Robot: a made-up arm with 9 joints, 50 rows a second.
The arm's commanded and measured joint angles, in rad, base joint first. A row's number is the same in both.
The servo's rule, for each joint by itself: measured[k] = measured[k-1] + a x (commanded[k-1-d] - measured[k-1]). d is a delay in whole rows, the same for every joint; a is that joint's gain. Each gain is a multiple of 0.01, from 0.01 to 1. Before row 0 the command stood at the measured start. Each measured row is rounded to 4 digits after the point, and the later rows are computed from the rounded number. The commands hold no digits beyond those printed.
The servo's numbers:
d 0
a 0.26 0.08 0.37 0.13 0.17 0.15 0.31 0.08 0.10
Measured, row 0: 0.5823, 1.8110, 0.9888, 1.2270, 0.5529, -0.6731, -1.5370, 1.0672, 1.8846
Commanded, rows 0 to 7: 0.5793, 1.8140, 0.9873, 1.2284, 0.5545, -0.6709, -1.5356, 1.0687, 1.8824; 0.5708, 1.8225, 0.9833, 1.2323, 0.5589, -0.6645, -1.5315, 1.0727, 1.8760; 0.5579, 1.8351, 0.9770, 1.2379, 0.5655, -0.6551, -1.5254, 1.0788, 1.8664; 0.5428, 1.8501, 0.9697, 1.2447, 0.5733, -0.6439, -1.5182, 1.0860, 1.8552; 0.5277, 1.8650, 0.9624, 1.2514, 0.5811, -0.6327, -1.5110, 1.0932, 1.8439; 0.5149, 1.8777, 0.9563, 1.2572, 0.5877, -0.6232, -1.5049, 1.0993, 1.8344; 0.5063, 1.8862, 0.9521, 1.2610, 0.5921, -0.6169, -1.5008, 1.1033, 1.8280; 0.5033, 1.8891, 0.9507, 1.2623, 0.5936, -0.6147, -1.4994, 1.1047, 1.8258
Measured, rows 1 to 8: 0.5815, 1.8112, 0.9882, 1.2272, 0.5532, -0.6728, -1.5366, 1.0673, 1.8844; 0.5787, 1.8121, 0.9864, 1.2279, 0.5542, -0.6716, -1.5350, 1.0677, 1.8836; 0.5733, 1.8139, 0.9829, 1.2292, 0.5561, -0.6691, -1.5320, 1.0686, 1.8819; 0.5654, 1.8168, 0.9780, 1.2312, 0.5590, -0.6653, -1.5277, 1.0700, 1.8792; 0.5556, 1.8207, 0.9722, 1.2338, 0.5628, -0.6604, -1.5225, 1.0719, 1.8757; 0.5450, 1.8253, 0.9663, 1.2368, 0.5670, -0.6548, -1.5170, 1.0741, 1.8716; 0.5349, 1.8302, 0.9610, 1.2399, 0.5713, -0.6491, -1.5120, 1.0764, 1.8672; 0.5267, 1.8349, 0.9572, 1.2428, 0.5751, -0.6439, -1.5081, 1.0787, 1.8631
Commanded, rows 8 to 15: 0.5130, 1.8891, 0.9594, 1.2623, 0.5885, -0.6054, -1.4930, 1.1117, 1.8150; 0.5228, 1.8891, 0.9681, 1.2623, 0.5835, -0.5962, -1.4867, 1.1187, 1.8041; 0.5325, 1.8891, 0.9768, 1.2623, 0.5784, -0.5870, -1.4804, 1.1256, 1.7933; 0.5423, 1.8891, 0.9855, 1.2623, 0.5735, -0.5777, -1.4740, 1.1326, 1.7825; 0.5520, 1.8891, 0.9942, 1.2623, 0.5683, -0.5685, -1.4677, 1.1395, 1.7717; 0.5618, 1.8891, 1.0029, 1.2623, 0.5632, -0.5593, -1.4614, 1.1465, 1.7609; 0.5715, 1.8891, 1.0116, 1.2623, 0.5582, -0.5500, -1.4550, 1.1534, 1.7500; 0.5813, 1.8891, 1.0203, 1.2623, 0.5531, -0.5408, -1.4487, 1.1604, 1.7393
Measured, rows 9 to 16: 0.5231, 1.8392, 0.9580, 1.2453, 0.5774, -0.6381, -1.5034, 1.0813, 1.8583; 0.5230, 1.8432, 0.9617, 1.2475, 0.5784, -0.6318, -1.4982, 1.0843, 1.8529; 0.5255, 1.8469, 0.9673, 1.2494, 0.5784, -0.6251, -1.4927, 1.0876, 1.8469; 0.5299, 1.8503, 0.9740, 1.2511, 0.5776, -0.6180, -1.4869, 1.0912, 1.8405; 0.5356, 1.8534, 0.9815, 1.2526, 0.5760, -0.6106, -1.4809, 1.0951, 1.8336; 0.5424, 1.8563, 0.9894, 1.2539, 0.5738, -0.6029, -1.4749, 1.0992, 1.8263; 0.5500, 1.8589, 0.9976, 1.2550, 0.5711, -0.5950, -1.4687, 1.1035, 1.8187; 0.5581, 1.8613, 1.0060, 1.2559, 0.5680, -0.5869, -1.4625, 1.1081, 1.8108
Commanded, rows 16 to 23: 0.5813, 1.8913, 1.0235, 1.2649, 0.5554, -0.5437, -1.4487, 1.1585, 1.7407; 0.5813, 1.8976, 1.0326, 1.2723, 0.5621, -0.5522, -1.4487, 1.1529, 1.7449; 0.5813, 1.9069, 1.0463, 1.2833, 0.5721, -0.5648, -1.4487, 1.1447, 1.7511; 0.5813, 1.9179, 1.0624, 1.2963, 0.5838, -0.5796, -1.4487, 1.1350, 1.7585; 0.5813, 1.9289, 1.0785, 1.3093, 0.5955, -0.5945, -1.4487, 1.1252, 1.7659; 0.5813, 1.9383, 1.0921, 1.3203, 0.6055, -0.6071, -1.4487, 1.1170, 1.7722; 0.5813, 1.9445, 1.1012, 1.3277, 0.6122, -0.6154, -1.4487, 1.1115, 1.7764; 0.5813, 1.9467, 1.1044, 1.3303, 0.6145, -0.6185, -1.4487, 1.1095, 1.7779
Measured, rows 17 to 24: 0.5641, 1.8637, 1.0125, 1.2571, 0.5659, -0.5804, -1.4582, 1.1121, 1.8038; 0.5686, 1.8664, 1.0199, 1.2591, 0.5653, -0.5762, -1.4553, 1.1154, 1.7979; 0.5719, 1.8696, 1.0297, 1.2622, 0.5665, -0.5745, -1.4533, 1.1177, 1.7932; 0.5743, 1.8735, 1.0418, 1.2666, 0.5694, -0.5753, -1.4519, 1.1191, 1.7897; 0.5761, 1.8779, 1.0554, 1.2722, 0.5738, -0.5782, -1.4509, 1.1196, 1.7873; 0.5775, 1.8827, 1.0690, 1.2785, 0.5792, -0.5825, -1.4502, 1.1194, 1.7858; 0.5785, 1.8876, 1.0809, 1.2849, 0.5848, -0.5874, -1.4497, 1.1188, 1.7849; 0.5792, 1.8923, 1.0896, 1.2908, 0.5898, -0.5921, -1.4494, 1.1181, 1.7842
